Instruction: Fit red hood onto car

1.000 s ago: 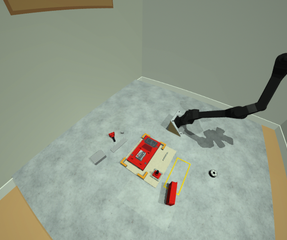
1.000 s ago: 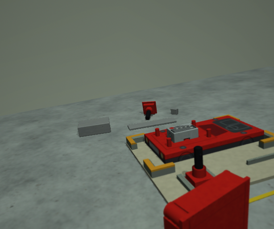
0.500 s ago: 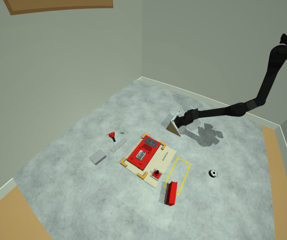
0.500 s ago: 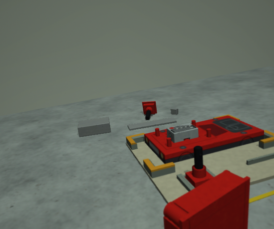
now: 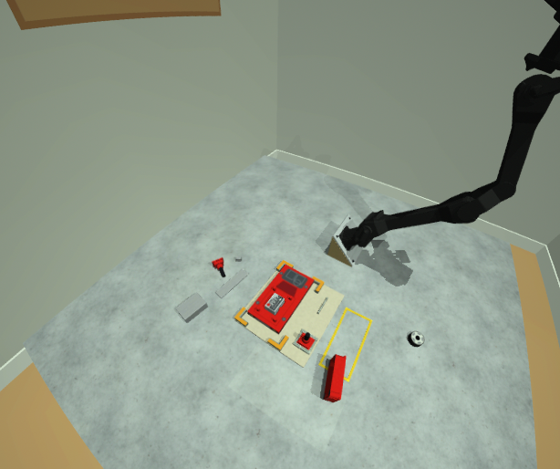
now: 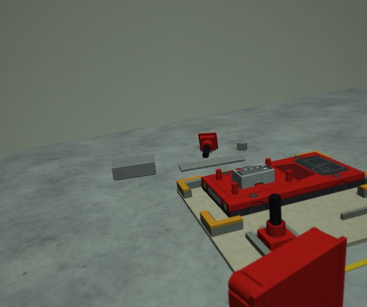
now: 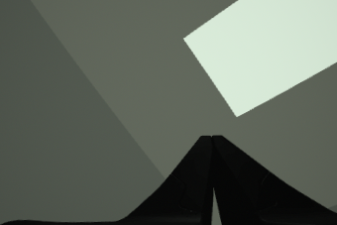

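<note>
The red hood lies 800 mm below my gripper tip, 470 mm ahead of it and 100 mm to the right of it. Also, from my gripper tip: small wheel (820 mm below, 250 mm ahead, 40 mm to the left); then grey strip (830 mm below, 500 mm to the right, 410 mm ahead); then engine block (810 mm below, 400 mm ahead, 340 mm to the right).
</note>
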